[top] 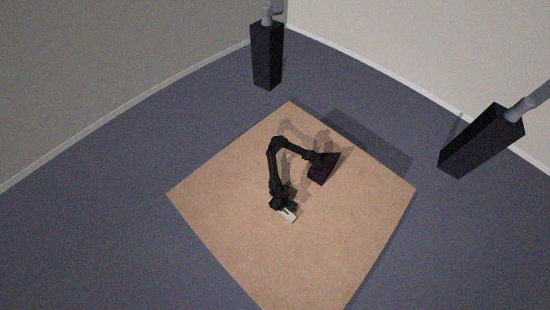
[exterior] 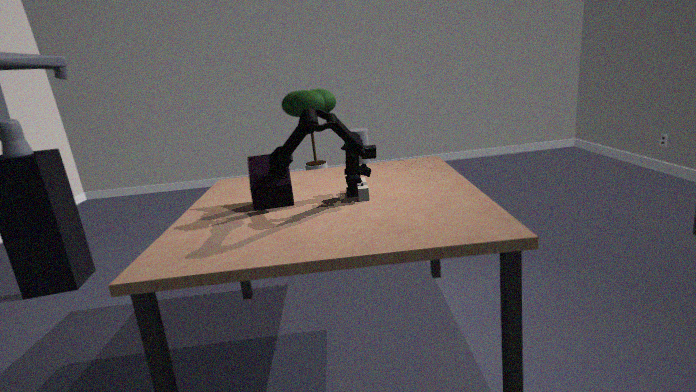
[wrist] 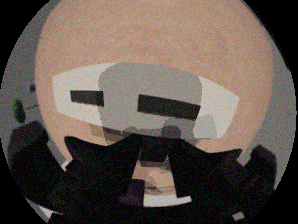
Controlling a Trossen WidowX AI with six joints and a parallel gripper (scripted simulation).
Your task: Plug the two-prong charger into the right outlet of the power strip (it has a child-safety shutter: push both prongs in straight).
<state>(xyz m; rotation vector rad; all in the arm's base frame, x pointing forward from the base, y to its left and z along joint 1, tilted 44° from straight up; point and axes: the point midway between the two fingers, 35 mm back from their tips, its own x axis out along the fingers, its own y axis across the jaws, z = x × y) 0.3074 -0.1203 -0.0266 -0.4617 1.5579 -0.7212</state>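
My gripper tip is now 2 cm short of the dark two-prong charger and 1 cm below it.
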